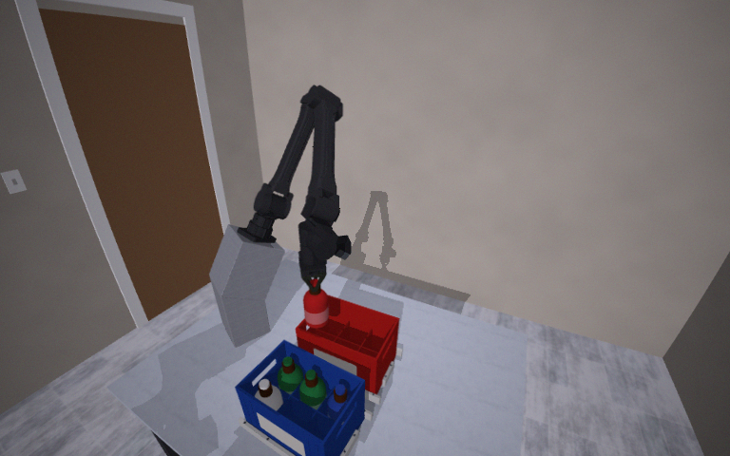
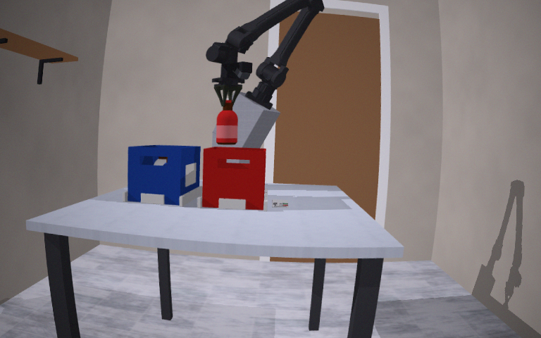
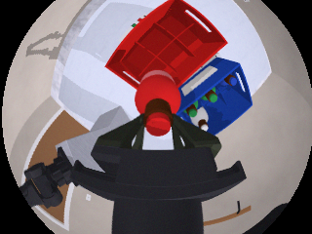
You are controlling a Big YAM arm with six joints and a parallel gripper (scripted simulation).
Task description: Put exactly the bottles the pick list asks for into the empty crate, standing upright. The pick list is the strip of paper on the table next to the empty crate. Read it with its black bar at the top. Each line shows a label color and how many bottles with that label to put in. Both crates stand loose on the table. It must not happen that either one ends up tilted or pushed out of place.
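My gripper is now 60 mm above the red-label bottle. The rest, counted from my hand: blue crate: 90 mm ahead, 190 mm to the right, 240 mm below; then red crate: 80 mm ahead, 60 mm to the left, 240 mm below; then blue bottle: 180 mm ahead, 140 mm to the right, 240 mm below.
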